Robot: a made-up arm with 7 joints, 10 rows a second.
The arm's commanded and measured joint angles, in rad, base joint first. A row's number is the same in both.
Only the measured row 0 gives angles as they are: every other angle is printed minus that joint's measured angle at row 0.
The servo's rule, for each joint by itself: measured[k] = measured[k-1] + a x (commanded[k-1-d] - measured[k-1]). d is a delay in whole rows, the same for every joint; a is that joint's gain. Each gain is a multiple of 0.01, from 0.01 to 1. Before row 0 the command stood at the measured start. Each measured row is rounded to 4 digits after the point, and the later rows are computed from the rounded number. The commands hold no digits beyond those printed.
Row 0, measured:
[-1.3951, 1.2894, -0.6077, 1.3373, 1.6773, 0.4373, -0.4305]
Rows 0 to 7, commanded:
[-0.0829, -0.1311, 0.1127, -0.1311, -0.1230, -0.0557, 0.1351]
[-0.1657, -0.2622, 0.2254, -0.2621, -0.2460, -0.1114, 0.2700]
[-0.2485, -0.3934, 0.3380, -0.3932, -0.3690, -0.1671, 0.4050]
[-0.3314, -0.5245, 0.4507, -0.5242, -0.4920, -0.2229, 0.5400]
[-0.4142, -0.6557, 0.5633, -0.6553, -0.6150, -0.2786, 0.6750]
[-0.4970, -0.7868, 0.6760, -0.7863, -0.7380, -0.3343, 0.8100]
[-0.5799, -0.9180, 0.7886, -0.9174, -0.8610, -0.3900, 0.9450]
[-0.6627, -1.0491, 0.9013, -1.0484, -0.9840, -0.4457, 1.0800]
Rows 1 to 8, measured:
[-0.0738, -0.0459, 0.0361, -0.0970, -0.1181, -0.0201, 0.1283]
[-0.1556, -0.1216, 0.0967, -0.2192, -0.2409, -0.0530, 0.2629]
[-0.2383, -0.2167, 0.1739, -0.3480, -0.3639, -0.0941, 0.3979]
[-0.3212, -0.3244, 0.2625, -0.4784, -0.4869, -0.1405, 0.5329]
[-0.4040, -0.4404, 0.3588, -0.6093, -0.6099, -0.1902, 0.6679]
[-0.4868, -0.5616, 0.4603, -0.7403, -0.7329, -0.2421, 0.8029]
[-0.5697, -0.6863, 0.5654, -0.8714, -0.8559, -0.2953, 0.9379]
[-0.6525, -0.8133, 0.6729, -1.0024, -0.9789, -0.3494, 1.0729]
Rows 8 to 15, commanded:
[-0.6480, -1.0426, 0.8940, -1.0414, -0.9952, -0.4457, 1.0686]
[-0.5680, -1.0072, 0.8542, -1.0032, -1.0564, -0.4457, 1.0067]
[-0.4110, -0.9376, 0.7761, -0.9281, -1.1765, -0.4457, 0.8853]
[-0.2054, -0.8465, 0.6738, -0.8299, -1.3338, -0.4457, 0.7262]
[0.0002, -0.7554, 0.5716, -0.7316, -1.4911, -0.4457, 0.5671]
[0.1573, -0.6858, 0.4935, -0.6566, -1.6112, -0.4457, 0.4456]
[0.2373, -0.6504, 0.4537, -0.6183, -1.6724, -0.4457, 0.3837]
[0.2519, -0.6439, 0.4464, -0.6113, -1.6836, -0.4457, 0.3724]
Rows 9 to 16, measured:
[-0.6485, -0.8936, 0.7437, -1.0313, -0.9945, -0.3841, 1.0688]
[-0.5769, -0.9334, 0.7791, -1.0105, -1.0539, -0.4063, 1.0098]
[-0.4292, -0.9349, 0.7781, -0.9495, -1.1716, -0.4205, 0.8915]
[-0.2300, -0.9040, 0.7447, -0.8610, -1.3273, -0.4296, 0.7345]
[-0.0251, -0.8520, 0.6893, -0.7652, -1.4845, -0.4354, 0.5755]
[0.1372, -0.7938, 0.6266, -0.6848, -1.6061, -0.4391, 0.4521]
[0.2263, -0.7436, 0.5713, -0.6356, -1.6697, -0.4415, 0.3871]
[0.2491, -0.7087, 0.5313, -0.6176, -1.6830, -0.4430, 0.3731]

